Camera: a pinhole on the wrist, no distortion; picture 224 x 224 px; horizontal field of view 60.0 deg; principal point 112.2 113.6 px. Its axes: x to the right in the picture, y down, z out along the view. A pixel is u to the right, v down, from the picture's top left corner.
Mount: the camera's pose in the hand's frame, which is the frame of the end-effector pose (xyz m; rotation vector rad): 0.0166 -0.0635 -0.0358 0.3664 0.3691 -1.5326
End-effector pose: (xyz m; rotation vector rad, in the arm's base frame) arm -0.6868 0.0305 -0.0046 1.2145 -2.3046 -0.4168
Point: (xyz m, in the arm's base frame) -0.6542 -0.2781 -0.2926
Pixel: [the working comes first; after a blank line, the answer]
In the camera's frame: 0.1295 0.1402 0.3405

186 193
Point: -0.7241 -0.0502 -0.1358
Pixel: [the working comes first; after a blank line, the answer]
In the camera's frame: -0.0562 0.0307 0.1536

41 152
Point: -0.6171 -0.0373 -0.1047
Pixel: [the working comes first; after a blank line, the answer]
In the camera's frame: 0.0269 -0.0226 0.1004

164 70
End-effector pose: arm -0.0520 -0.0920 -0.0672 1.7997 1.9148 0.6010
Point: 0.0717 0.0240 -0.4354
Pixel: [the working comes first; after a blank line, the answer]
In the camera's frame: -0.1418 0.1007 0.3852

41 164
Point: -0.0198 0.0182 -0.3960
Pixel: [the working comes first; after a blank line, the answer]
In the camera's frame: -0.0576 0.0986 0.3316

78 171
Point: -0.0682 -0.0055 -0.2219
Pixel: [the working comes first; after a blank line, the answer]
In the camera's frame: -0.0366 0.0740 0.1523

66 208
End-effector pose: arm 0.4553 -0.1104 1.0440 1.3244 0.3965 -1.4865
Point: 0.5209 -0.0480 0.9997
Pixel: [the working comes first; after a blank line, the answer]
In the camera's frame: -0.0412 0.0040 -0.0904

behind the camera
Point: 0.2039 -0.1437 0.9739
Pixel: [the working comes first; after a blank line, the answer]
In the camera's frame: 0.0679 0.0156 0.2231

171 127
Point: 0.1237 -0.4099 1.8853
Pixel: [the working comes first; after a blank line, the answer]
In the camera's frame: -0.5261 -0.6577 0.5421

outside the picture
